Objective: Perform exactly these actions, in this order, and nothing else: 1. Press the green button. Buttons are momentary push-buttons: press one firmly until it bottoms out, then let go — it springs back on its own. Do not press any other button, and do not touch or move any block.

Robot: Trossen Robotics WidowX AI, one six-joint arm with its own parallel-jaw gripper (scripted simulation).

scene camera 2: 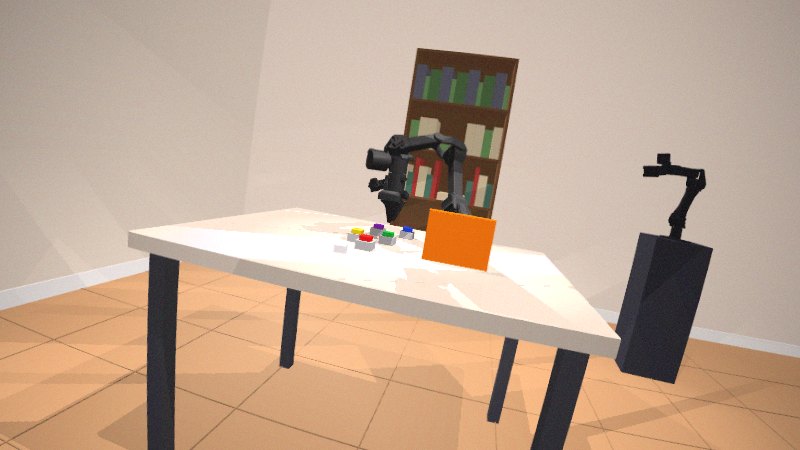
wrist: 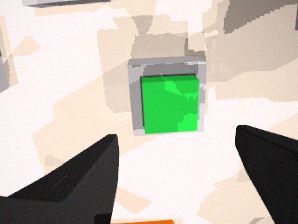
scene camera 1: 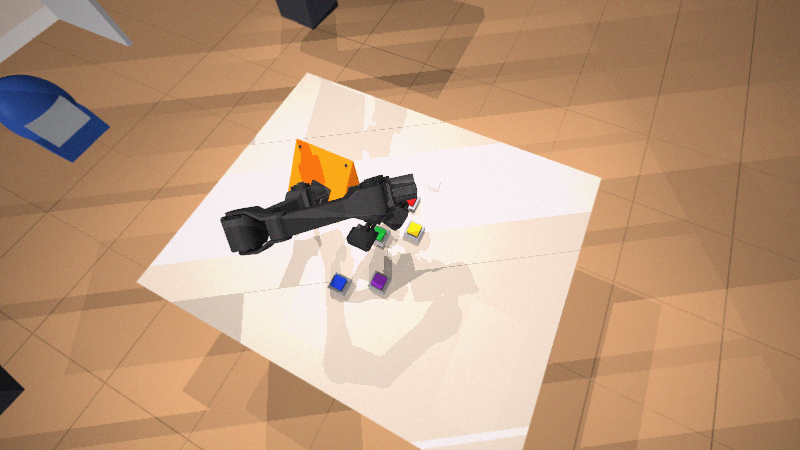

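Observation:
I can see my gripper (scene camera 1: 377,227), which appears in scene camera 2 (scene camera 2: 390,221) and again in the wrist view (wrist: 177,139). There is a green button (wrist: 170,104) too.

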